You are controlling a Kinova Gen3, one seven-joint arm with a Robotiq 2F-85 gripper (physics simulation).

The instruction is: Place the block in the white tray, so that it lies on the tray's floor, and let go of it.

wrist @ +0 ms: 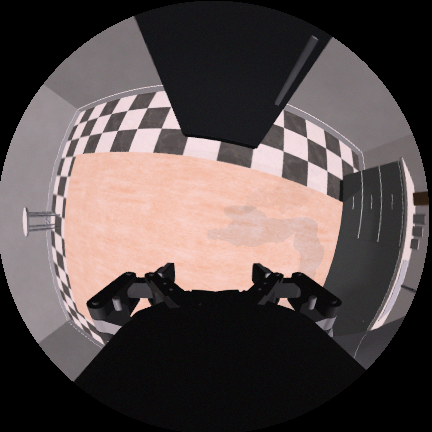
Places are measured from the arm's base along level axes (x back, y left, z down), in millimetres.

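Where they show: gripper, fingertip midpoint: [213, 272].
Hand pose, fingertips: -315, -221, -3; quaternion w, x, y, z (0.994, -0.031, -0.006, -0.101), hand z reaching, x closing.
After its pixels a point has its place, as x, y, z.
My gripper [213, 272] @(-315, -221, -3) is open, its two black fingers wide apart at the lower middle of the wrist view, with nothing between them. It hangs above the pale wooden table top [150, 210] @(-510, -252, 234). The block does not show in the wrist view, and neither does the white tray. The black gripper body hides the lower part of the view.
A dark cabinet [372, 210] with thin light lines stands along the right edge of the table. A round white stool [26, 221] is at the far left. Checkered floor lies beyond the table's edges. A faint arm shadow falls on the table right of the middle.
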